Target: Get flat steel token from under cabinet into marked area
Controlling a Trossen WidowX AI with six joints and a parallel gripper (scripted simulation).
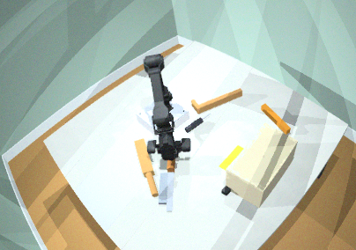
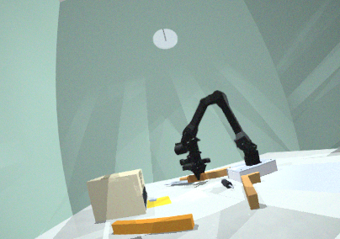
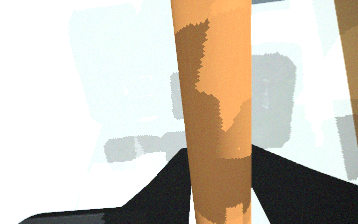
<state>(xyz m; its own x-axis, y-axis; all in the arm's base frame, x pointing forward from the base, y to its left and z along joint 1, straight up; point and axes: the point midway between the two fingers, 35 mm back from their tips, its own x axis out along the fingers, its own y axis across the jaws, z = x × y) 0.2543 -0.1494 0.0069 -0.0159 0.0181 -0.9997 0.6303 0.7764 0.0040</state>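
My gripper tip is 120 mm to the left of the orange paddle, 10 mm past it and 10 mm above it. Round my gripper tip: orange bar (540 mm to the left, 180 mm ahead, 10 mm below); then grey flat bar (120 mm to the right, 100 mm ahead, 20 mm below).
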